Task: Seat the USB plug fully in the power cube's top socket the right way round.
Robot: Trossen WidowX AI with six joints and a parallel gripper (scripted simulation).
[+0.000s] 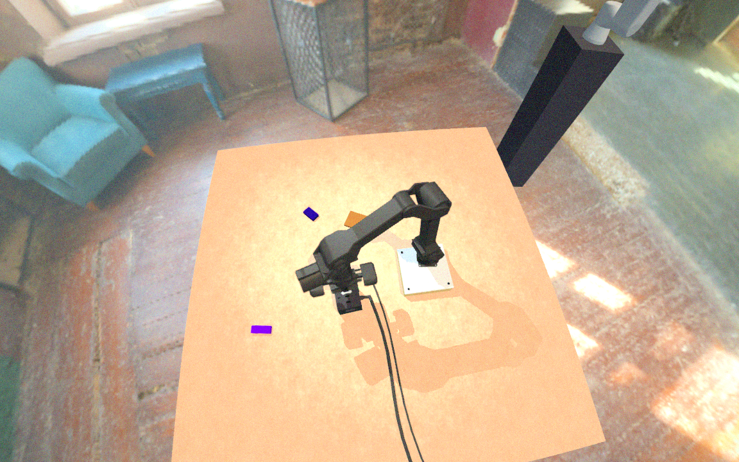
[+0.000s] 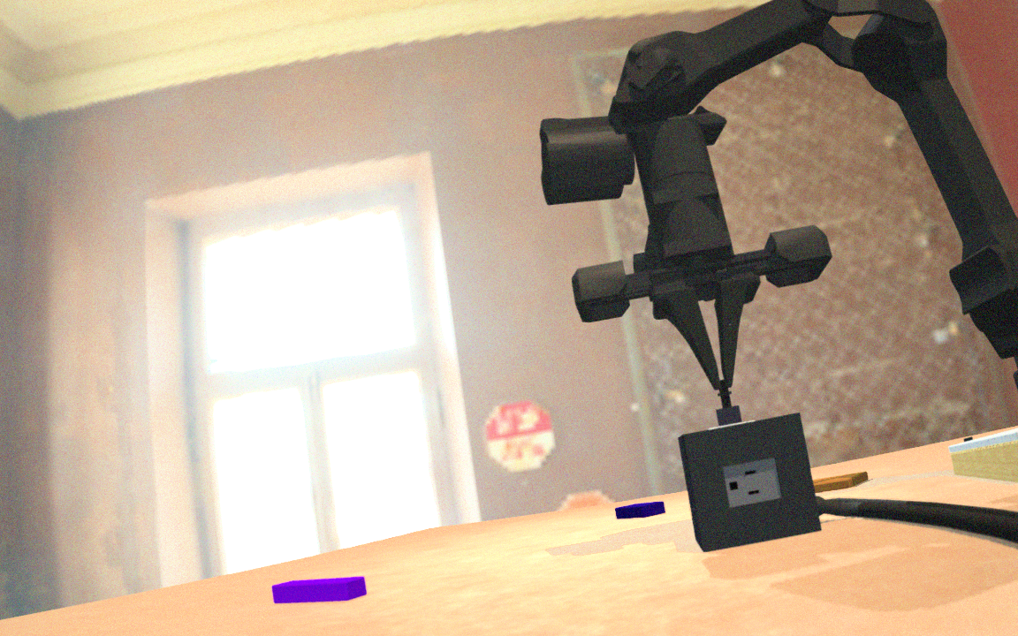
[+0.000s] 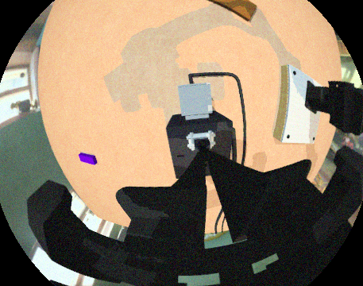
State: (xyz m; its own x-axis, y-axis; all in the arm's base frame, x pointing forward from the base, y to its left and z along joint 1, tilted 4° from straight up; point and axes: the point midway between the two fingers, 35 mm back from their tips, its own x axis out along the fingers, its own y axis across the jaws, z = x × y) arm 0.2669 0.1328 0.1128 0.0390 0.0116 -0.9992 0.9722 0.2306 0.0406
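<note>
The USB plug lies 2 cm below my gripper tip. From my gripper tip the other things lie so: orange-brown slab (28 cm to the right, 10 cm below, 4 cm behind); dark blue block (32 cm to the right, 16 cm ahead, 10 cm below).
</note>
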